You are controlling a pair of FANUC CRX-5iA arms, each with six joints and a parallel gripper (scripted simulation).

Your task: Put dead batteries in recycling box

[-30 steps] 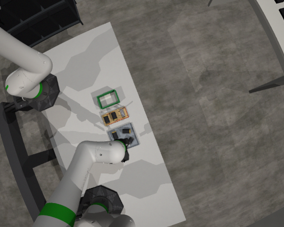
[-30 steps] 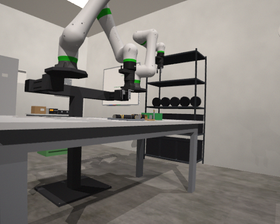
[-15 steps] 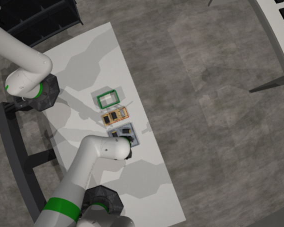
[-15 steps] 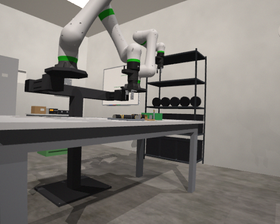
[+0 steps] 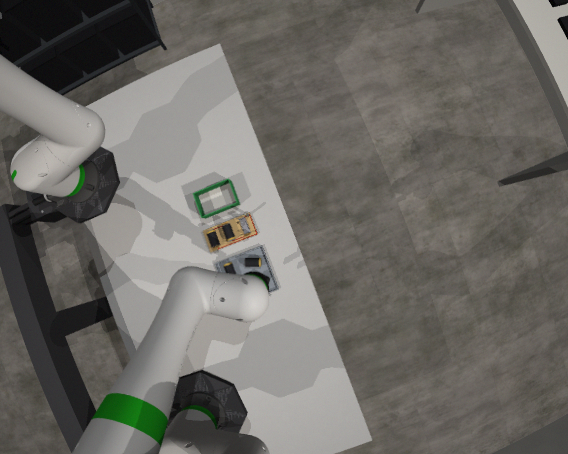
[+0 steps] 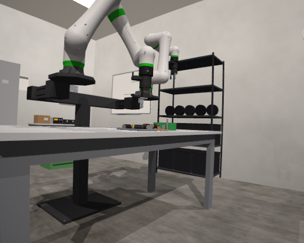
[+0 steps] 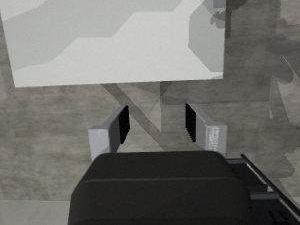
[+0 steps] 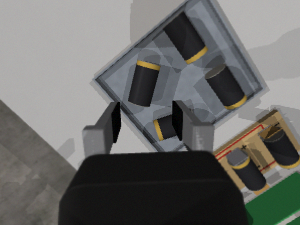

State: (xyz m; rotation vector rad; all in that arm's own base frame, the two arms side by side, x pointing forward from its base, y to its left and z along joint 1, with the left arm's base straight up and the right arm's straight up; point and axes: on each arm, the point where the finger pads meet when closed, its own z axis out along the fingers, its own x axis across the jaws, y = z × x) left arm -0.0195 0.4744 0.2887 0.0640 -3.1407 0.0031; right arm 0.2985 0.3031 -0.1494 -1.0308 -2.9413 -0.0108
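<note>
The grey tray lies 160 mm below my right hand, 50 mm behind it and 40 mm to the left of it. Also, from my right hand: green recycling box 350 mm to the left, 140 mm below.
</note>
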